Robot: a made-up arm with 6 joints.
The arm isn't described. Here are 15 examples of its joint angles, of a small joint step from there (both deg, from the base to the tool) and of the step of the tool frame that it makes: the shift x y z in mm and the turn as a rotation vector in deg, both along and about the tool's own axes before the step.
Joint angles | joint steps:
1: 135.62 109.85 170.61 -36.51 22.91 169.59 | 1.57 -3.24 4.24 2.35 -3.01 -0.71
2: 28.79 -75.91 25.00 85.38 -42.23 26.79 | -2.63 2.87 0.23 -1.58 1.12 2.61
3: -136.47 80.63 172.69 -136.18 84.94 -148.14 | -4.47 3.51 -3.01 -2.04 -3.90 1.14
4: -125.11 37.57 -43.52 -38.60 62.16 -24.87 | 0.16 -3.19 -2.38 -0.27 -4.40 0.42
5: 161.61 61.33 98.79 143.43 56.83 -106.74 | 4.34 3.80 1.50 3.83 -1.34 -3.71
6: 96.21 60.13 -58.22 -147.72 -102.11 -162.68 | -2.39 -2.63 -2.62 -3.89 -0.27 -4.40
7: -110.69 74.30 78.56 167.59 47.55 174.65 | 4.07 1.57 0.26 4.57 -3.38 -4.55
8: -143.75 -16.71 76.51 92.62 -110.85 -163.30 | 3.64 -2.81 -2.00 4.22 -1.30 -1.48
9: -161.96 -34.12 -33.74 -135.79 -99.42 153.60 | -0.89 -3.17 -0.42 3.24 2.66 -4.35
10: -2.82 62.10 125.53 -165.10 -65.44 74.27 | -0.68 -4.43 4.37 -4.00 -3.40 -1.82
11: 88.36 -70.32 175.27 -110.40 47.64 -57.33 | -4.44 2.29 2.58 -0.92 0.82 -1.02
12: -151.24 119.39 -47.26 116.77 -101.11 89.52 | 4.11 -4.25 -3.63 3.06 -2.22 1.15
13: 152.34 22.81 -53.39 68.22 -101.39 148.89 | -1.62 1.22 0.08 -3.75 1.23 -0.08
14: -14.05 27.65 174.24 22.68 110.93 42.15 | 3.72 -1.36 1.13 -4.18 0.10 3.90
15: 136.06 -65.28 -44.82 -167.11 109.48 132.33 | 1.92 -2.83 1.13 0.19 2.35 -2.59
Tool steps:
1: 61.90 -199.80 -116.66 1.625 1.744 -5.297
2: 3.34 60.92 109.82 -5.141 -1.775 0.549
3: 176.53 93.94 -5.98 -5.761 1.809 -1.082
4: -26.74 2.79 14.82 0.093 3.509 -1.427
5: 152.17 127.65 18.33 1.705 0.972 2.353
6: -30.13 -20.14 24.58 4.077 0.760 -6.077
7: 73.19 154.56 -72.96 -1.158 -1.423 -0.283
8: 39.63 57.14 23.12 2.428 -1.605 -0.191
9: 30.89 -13.22 53.54 2.241 2.934 2.500
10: 248.28 198.90 51.09 1.077 -0.382 12.556
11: -89.07 -48.97 11.43 4.058 -2.816 -2.939
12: 34.83 60.34 32.57 -1.613 4.215 6.037
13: 29.11 -32.26 -7.09 -1.796 -2.251 -4.559
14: 34.06 -67.69 -81.43 -9.675 2.100 -4.070
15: -62.93 -46.94 -49.40 1.612 -1.092 1.578
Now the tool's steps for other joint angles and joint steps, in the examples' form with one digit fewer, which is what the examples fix.
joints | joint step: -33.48 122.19 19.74 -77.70 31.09 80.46 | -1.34 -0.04 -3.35 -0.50 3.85 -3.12
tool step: 4.8 -17.0 -106.0 2.90 3.02 -3.49
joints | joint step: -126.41 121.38 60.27 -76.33 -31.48 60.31 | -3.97 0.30 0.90 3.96 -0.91 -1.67
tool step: -67.1 -105.1 35.2 1.22 -0.38 -1.07
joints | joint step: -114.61 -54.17 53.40 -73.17 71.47 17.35 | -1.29 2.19 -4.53 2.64 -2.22 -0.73
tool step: -72.2 -164.9 -132.5 -6.50 3.96 2.83
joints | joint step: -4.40 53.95 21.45 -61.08 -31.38 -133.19 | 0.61 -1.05 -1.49 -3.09 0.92 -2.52
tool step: 1.6 -26.2 10.9 4.97 1.10 -0.71
